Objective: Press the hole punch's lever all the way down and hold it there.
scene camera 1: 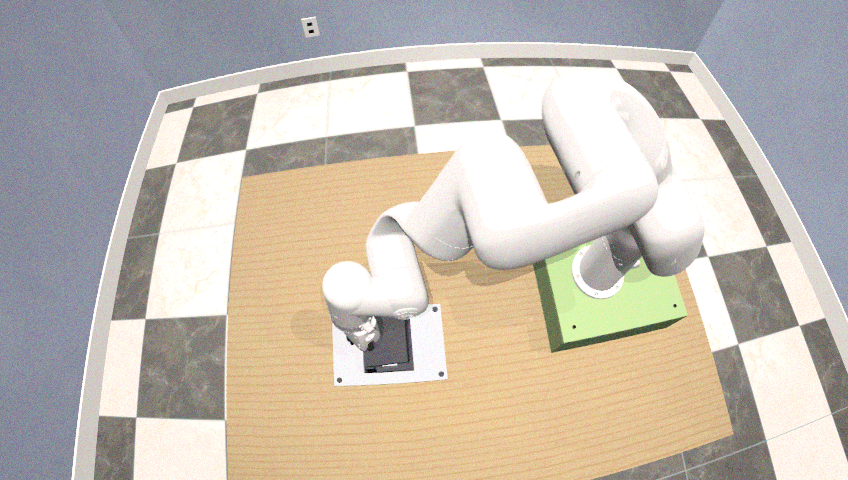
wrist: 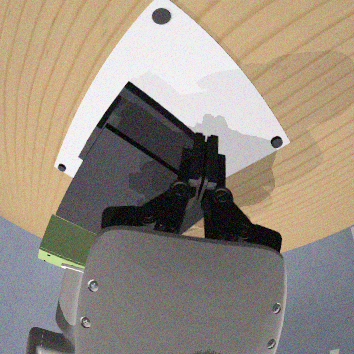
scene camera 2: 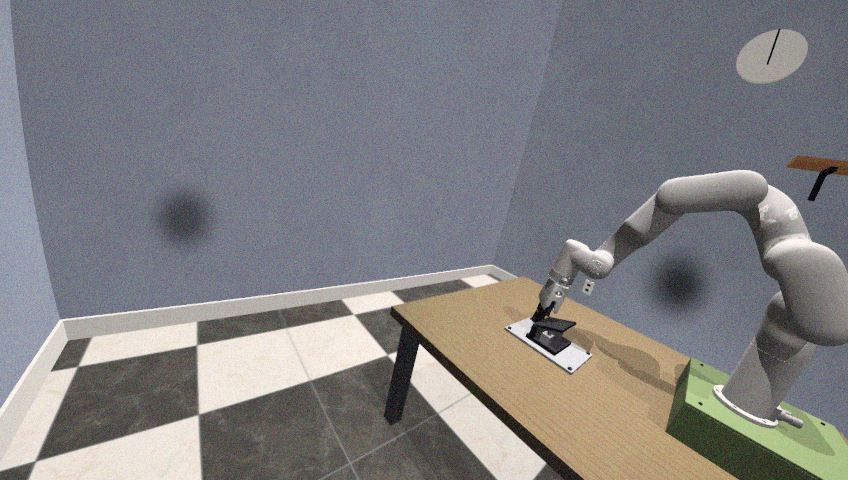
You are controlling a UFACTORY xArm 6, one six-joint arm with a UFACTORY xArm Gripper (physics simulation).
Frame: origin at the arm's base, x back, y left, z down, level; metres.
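Seen in the pictures: gripper, fingertip midpoint: (wrist: pixel 203 146) (scene camera 2: pixel 535 321); arm's base, origin of the base link: (scene camera 1: pixel 597 272) (wrist: pixel 80 269) (scene camera 2: pixel 742 406).
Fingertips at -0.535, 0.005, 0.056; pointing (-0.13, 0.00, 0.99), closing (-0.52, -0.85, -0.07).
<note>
Offsets run from my fingertips to a thing's top centre, as dx, dy, dz. "*": to the spot under its first point. Level surfaces: height alone.
The black hole punch @[* +0.069, +0.042, -0.041] (scene camera 1: pixel 389 347) (scene camera 2: pixel 553 343) sits on a white plate @[+0.063, +0.020, +0.027] (scene camera 1: pixel 428 347) (scene camera 2: pixel 575 358) (wrist: pixel 165 55). Its lever @[+0.063, +0.020, -0.054] (scene camera 2: pixel 554 324) (wrist: pixel 107 170) is raised, with a wedge-shaped gap below that opens towards the arm's base in scene camera 2. My gripper (scene camera 2: pixel 534 319) (wrist: pixel 203 146) is shut and empty. Its fingertips are at the hinge end of the punch, away from the lever's raised free edge. In the wrist view they overlap the corner of the punch. Whether they touch it I cannot tell. In scene camera 1 the wrist mostly hides the fingers.
The wooden table @[dz +0.039] (scene camera 1: pixel 487 404) (scene camera 2: pixel 487 344) (wrist: pixel 50 75) lies under the plate. The arm stands on a green block (scene camera 1: pixel 612 327) (scene camera 2: pixel 684 410) (wrist: pixel 70 240) at the right in scene camera 1. A wall shelf (scene camera 2: pixel 818 164) is at the right edge in scene camera 2.
</note>
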